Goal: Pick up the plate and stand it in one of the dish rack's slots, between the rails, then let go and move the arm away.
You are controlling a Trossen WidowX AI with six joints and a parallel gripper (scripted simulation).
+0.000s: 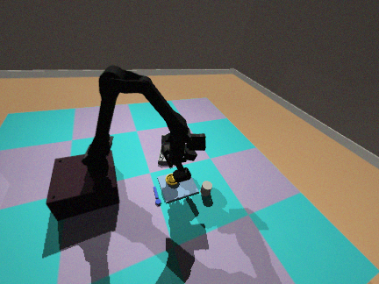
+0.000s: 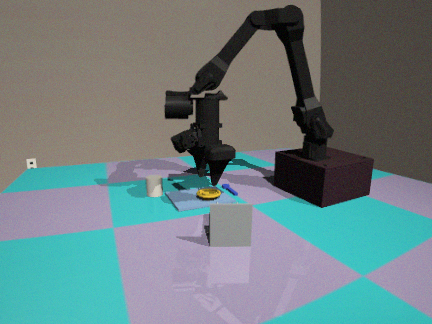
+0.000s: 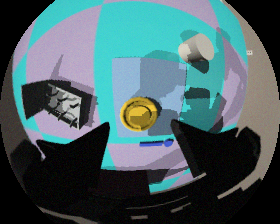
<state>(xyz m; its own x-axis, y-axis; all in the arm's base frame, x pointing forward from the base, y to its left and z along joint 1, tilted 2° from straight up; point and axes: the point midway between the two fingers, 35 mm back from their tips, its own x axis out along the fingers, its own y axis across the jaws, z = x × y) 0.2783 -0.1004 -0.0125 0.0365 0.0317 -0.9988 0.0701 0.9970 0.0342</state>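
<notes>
My gripper tip is now 4 cm above the yellow plate. From my gripper tip the other things lie so: blue stick: 9 cm behind, 5 cm to the right, 5 cm below; then cream cup: 11 cm ahead, 10 cm to the right, 3 cm below; then pale blue mat: 1 cm ahead, 2 cm to the right, 5 cm below.
</notes>
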